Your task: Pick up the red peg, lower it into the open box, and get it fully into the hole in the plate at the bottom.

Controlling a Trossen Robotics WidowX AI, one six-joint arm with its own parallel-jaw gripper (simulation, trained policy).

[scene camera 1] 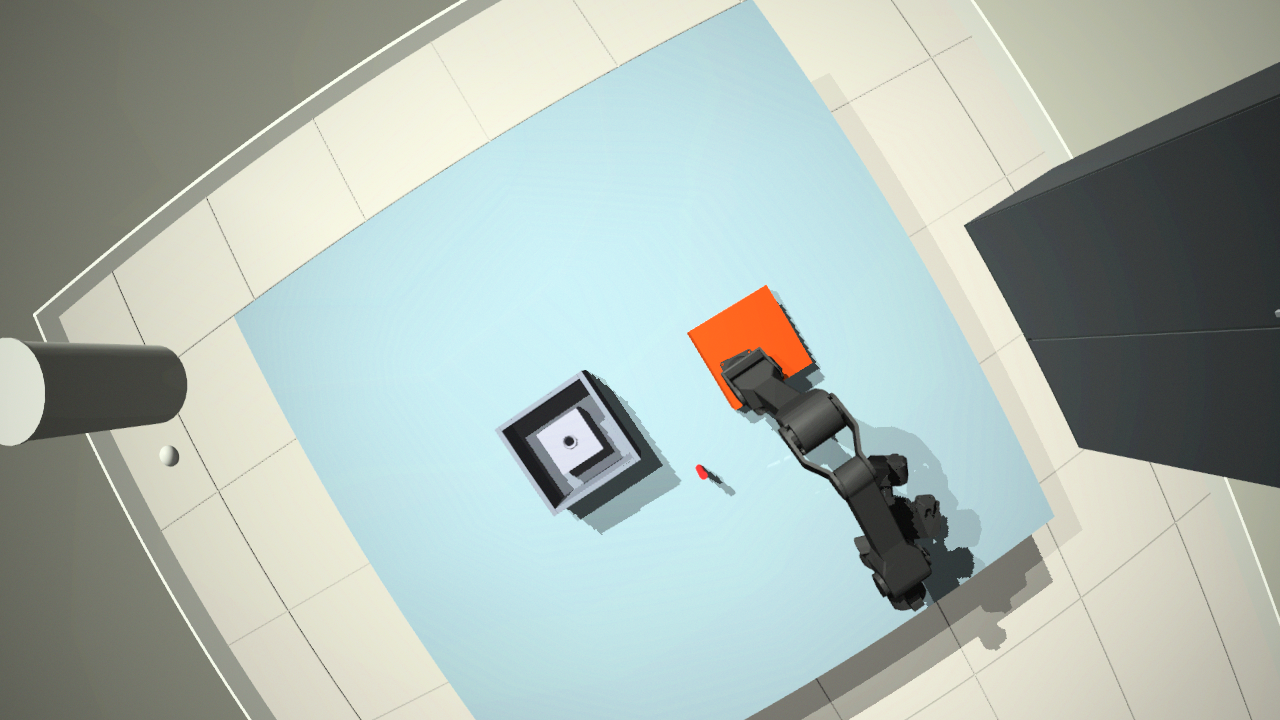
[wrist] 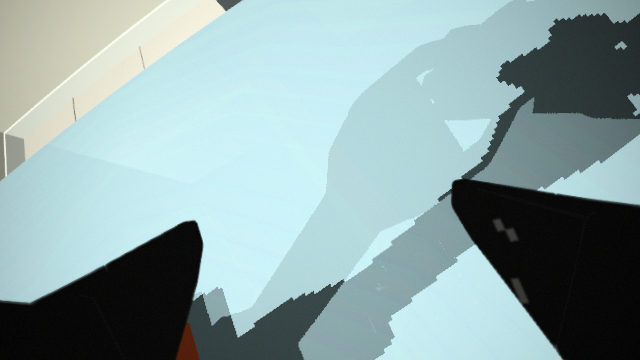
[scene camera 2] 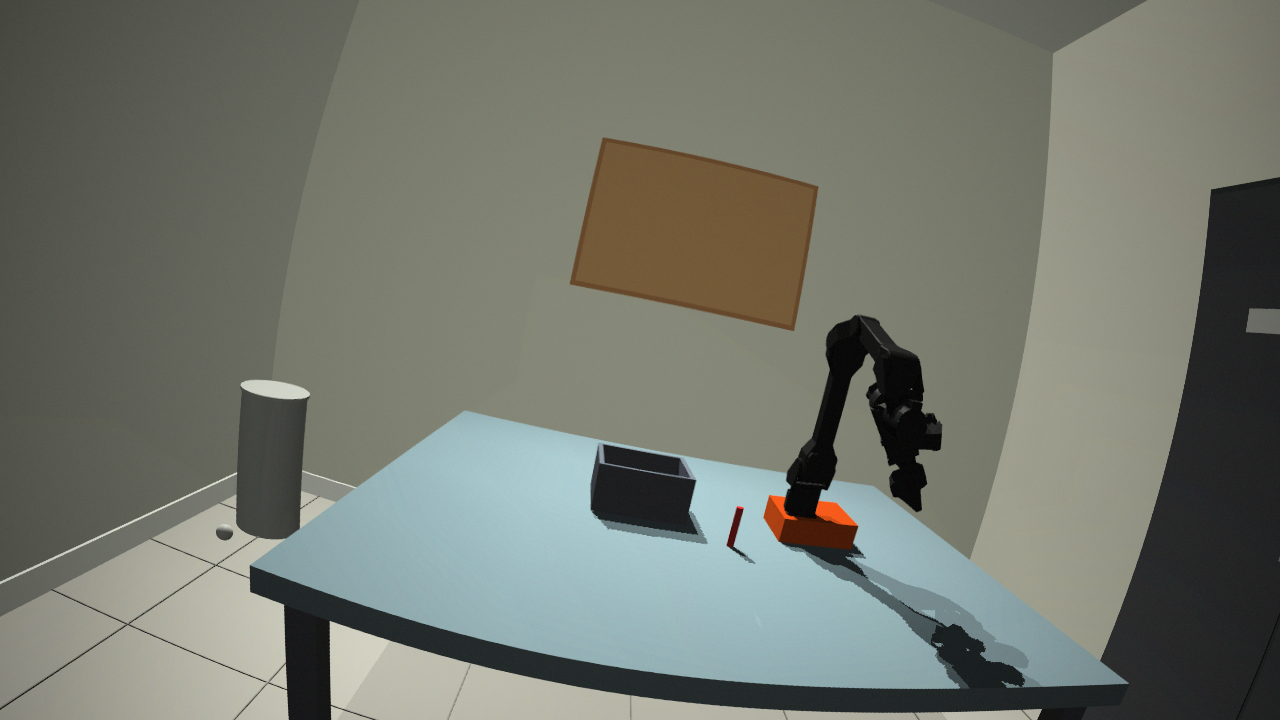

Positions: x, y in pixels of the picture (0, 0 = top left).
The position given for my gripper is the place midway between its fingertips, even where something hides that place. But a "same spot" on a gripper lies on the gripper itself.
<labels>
My gripper shows in scene camera 1, in the wrist view (328, 212) and in scene camera 2. A dark box shows in scene camera 1 (558, 491) and in scene camera 2 (629, 482); in the wrist view it is out of frame. A plate shows in scene camera 1 (567, 455); in the wrist view it is out of frame, in scene camera 2 it is hidden by the dark box. One and the same spot on my gripper: (scene camera 1: 921, 519) is (scene camera 2: 927, 425).
</labels>
